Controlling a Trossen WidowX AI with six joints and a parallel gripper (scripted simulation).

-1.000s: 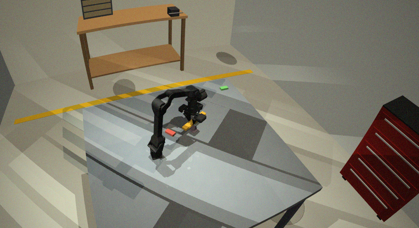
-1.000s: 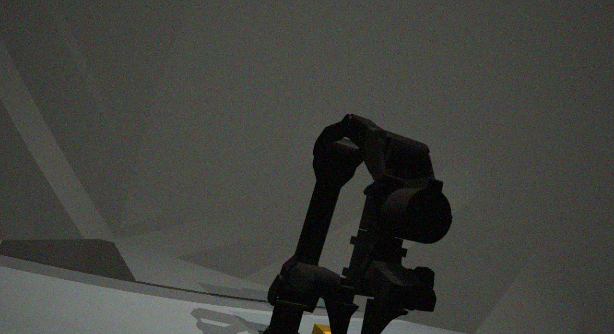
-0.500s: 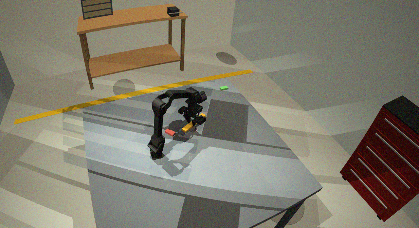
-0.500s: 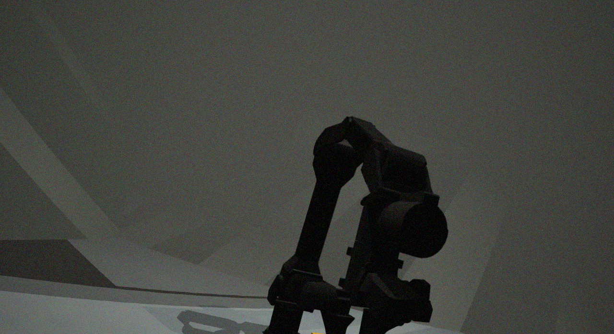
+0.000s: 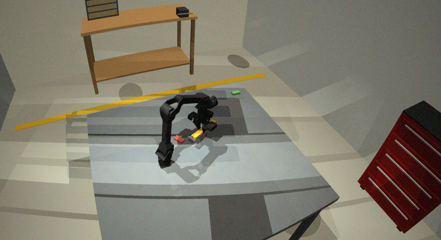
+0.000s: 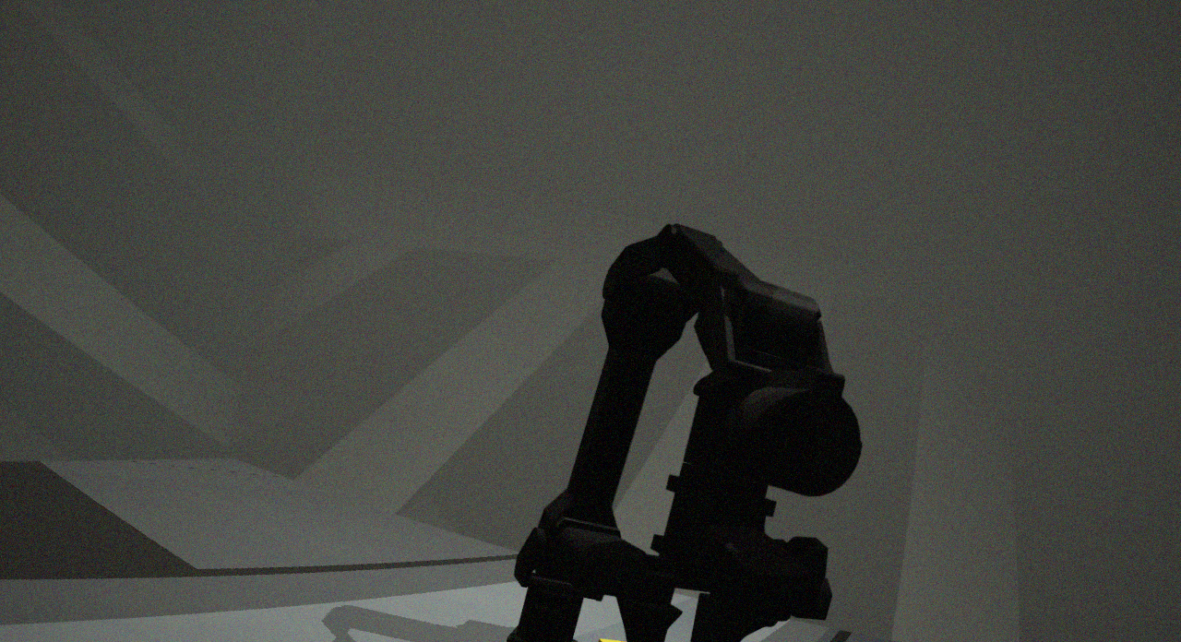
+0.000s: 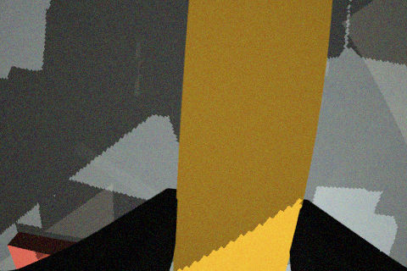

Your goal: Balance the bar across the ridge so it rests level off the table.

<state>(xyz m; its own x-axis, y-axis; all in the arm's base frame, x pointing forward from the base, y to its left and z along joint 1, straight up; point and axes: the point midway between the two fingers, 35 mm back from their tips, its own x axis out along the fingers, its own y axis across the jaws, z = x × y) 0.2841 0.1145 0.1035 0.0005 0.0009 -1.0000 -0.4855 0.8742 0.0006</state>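
The yellow bar lies 2 cm ahead of my gripper tip and 1 cm to the left of it. Also, from my gripper tip: red block: 14 cm behind, 6 cm below, 4 cm to the left; green block: 46 cm ahead, 39 cm to the left, 6 cm below.
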